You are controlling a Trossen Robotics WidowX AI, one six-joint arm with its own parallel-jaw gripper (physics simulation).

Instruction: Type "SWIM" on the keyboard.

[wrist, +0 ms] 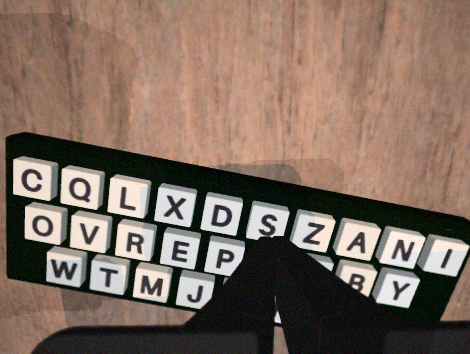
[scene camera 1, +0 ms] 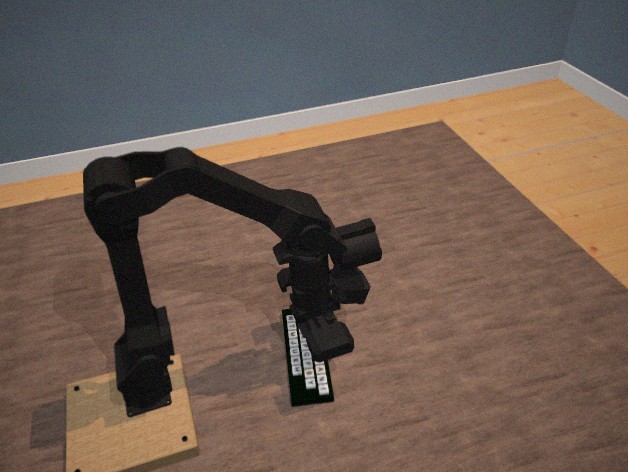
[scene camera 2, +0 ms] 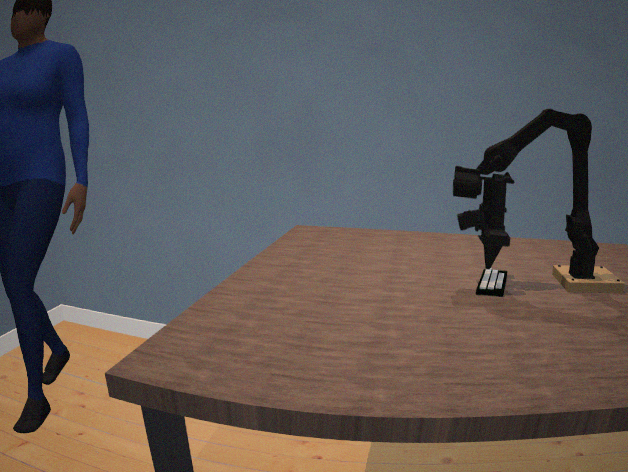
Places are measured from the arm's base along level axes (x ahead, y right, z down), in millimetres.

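Pixels of known places: gripper, fingertip midpoint: (wrist: 271, 248) (scene camera 2: 487, 268); arm's base, link origin: (scene camera 1: 147, 393) (scene camera 2: 581, 275).
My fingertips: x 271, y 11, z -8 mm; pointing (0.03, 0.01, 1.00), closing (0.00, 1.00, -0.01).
Ahead of a thing's pixels: the offset from my fingertips to its top centre. Level surfaces: height alone.
A dark keyboard {dx -15, dy -13, dz +16 mm} (scene camera 1: 310, 397) (scene camera 2: 489, 292) (wrist: 105, 158) with three rows of white letter keys lies on the table. In the wrist view the S key {dx +1, dy +0, dz +16 mm} (wrist: 267, 222) is in the upper row, the I key {dx -16, dy +73, dz +16 mm} (wrist: 444, 256) is at that row's right end, and the W key {dx -17, dy -86, dz +16 mm} (wrist: 65, 269) and M key {dx -25, dy -49, dz +16 mm} (wrist: 151, 284) are in the lower row. My gripper (scene camera 2: 488, 266) (wrist: 271, 248) points down, shut and empty. Its tips overlap the lower edge of the S key and hide keys below it. I cannot tell whether the tips touch or press that key.
The arm's wooden base plate (scene camera 1: 137, 441) (scene camera 2: 591, 287) stands beside the keyboard on the brown table {dz +34 mm} (scene camera 1: 482, 355) (scene camera 2: 329, 345). A person (scene camera 2: 35, 121) in blue stands at the left beyond the table in scene camera 2. Shadows of the arm fall across the table.
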